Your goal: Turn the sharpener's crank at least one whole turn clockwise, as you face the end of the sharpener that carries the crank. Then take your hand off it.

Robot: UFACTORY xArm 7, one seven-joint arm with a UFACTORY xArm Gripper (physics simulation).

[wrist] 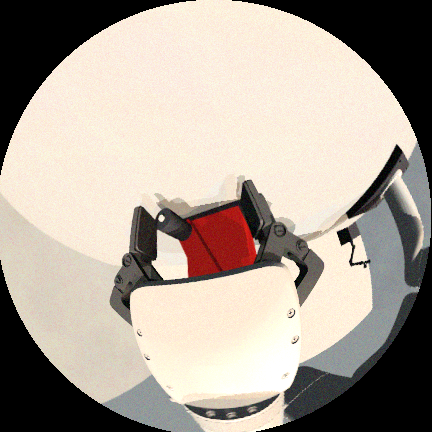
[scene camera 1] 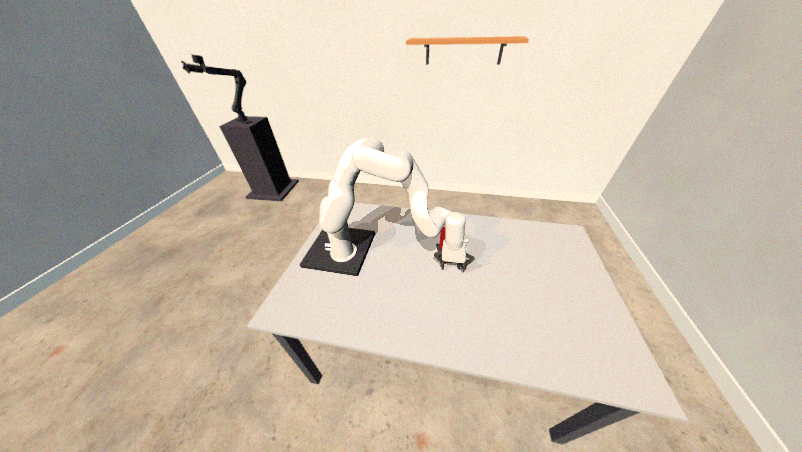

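Seen in the pictures: gripper, fingertip midpoint: (wrist: pixel 192 201) (scene camera 1: pixel 453 268); arm's base, link origin: (scene camera 1: pixel 343 252).
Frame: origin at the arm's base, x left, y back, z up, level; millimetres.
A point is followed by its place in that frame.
Note:
The red sharpener (scene camera 1: pixel 442 238) @(x 81, y -468, z 68 mm) (wrist: pixel 222 240) @(x 12, y -509, z 23 mm) stands on the table, mostly hidden behind the wrist in the scene view. In the wrist view its red body shows between and below the fingers. The crank's dark cylindrical knob (wrist: pixel 175 225) @(x -30, y -544, z 17 mm) with a light spot on its end lies between the fingers, nearer the left one. The crank's arm cannot be made out. My gripper (scene camera 1: pixel 453 267) @(x -39, y -524, z 2 mm) (wrist: pixel 192 201) @(x -39, y -524, z 2 mm) is open, its fingers apart on either side of the knob and part of the body. Whether a finger touches the sharpener cannot be told.
The pale table (scene camera 1: pixel 477 320) @(x -260, y -613, z -23 mm) carries the arm's black base plate (scene camera 1: pixel 359 261) @(x -48, y -91, z 0 mm) at its left. Behind, a dark pedestal (scene camera 1: pixel 247 154) bears a thin black arm (scene camera 1: pixel 238 92). An orange shelf (scene camera 1: pixel 467 40) hangs on the back wall.

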